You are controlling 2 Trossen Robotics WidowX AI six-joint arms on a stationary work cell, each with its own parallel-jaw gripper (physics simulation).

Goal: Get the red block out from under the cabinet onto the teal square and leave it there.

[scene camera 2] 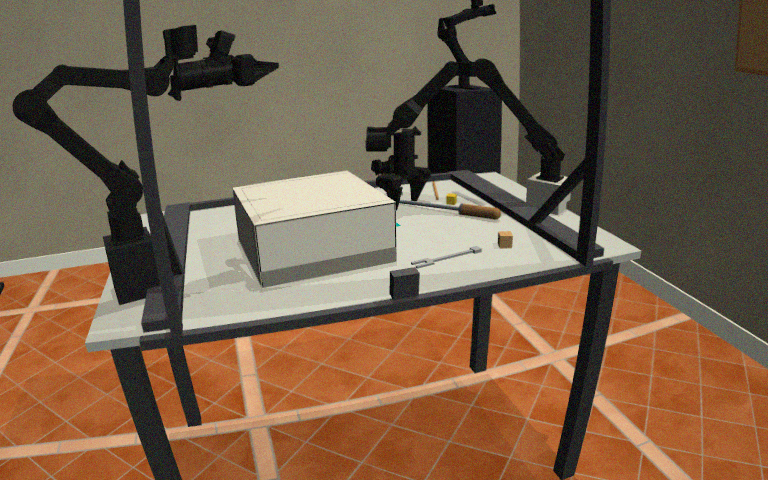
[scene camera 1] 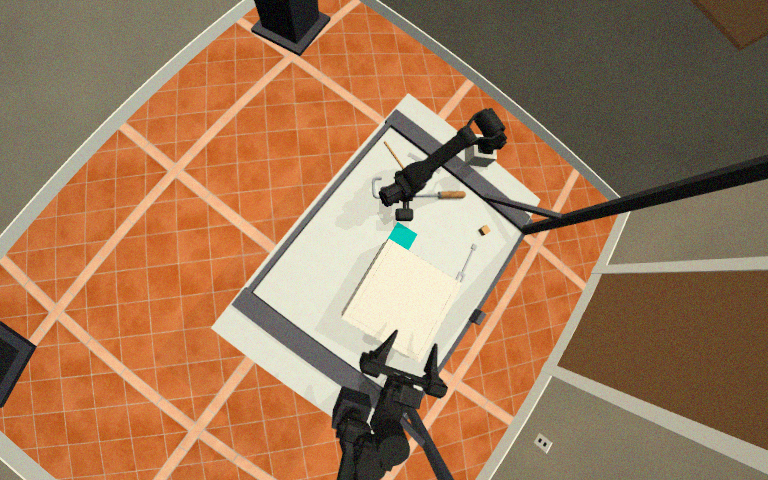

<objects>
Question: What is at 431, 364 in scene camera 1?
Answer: My left gripper.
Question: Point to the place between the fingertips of my right gripper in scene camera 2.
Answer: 404, 207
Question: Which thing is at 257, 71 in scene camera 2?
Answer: My left gripper.
</objects>
